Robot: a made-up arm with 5 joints. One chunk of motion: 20 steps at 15 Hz.
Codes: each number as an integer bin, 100 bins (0 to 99) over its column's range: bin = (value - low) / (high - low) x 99, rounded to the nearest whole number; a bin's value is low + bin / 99 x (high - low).
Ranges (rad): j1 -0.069..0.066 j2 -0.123..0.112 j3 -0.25..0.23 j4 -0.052..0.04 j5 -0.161..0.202
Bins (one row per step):
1: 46 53 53 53 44
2: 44 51 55 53 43
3: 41 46 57 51 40
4: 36 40 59 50 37
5: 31 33 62 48 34
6: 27 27 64 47 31
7: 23 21 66 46 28
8: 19 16 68 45 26
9: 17 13 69 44 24
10: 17 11 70 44 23
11: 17 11 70 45 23
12: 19 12 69 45 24
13: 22 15 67 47 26
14: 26 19 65 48 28
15: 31 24 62 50 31
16: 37 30 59 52 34
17: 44 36 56 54 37
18: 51 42 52 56 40
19: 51 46 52 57 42
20: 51 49 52 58 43
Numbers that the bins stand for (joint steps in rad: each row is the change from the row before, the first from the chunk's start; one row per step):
1: -0.00627 0.00281 0.00697 -0.00275 0.00033
2: -0.00900 -0.00194 0.01667 -0.00275 -0.00333
3: -0.01309 -0.01381 0.02636 -0.00461 -0.01433
4: -0.01991 -0.02805 0.03606 -0.00554 -0.02533
5: -0.02673 -0.04467 0.05061 -0.00739 -0.03633
6: -0.03218 -0.05891 0.06030 -0.00832 -0.04733
7: -0.03764 -0.07315 0.07000 -0.00925 -0.05833
8: -0.04309 -0.08502 0.07970 -0.01018 -0.06567
9: -0.04582 -0.09214 0.08455 -0.01111 -0.07300
10: -0.04582 -0.09689 0.08939 -0.01111 -0.07667
11: -0.04582 -0.09689 0.08939 -0.01018 -0.07667
12: -0.04309 -0.09452 0.08455 -0.01018 -0.07300
13: -0.03900 -0.08739 0.07485 -0.00832 -0.06567
14: -0.03355 -0.07790 0.06515 -0.00739 -0.05833
15: -0.02673 -0.06603 0.05061 -0.00554 -0.04733
16: -0.01855 -0.05179 0.03606 -0.00368 -0.03633
17: -0.00900 -0.03755 0.02152 -0.00182 -0.02533
18: 0.00055 -0.02330 0.00212 0.00004 -0.01433
19: 0.00055 -0.01381 0.00212 0.00097 -0.00700
20: 0.00055 -0.00669 0.00212 0.00190 -0.00333

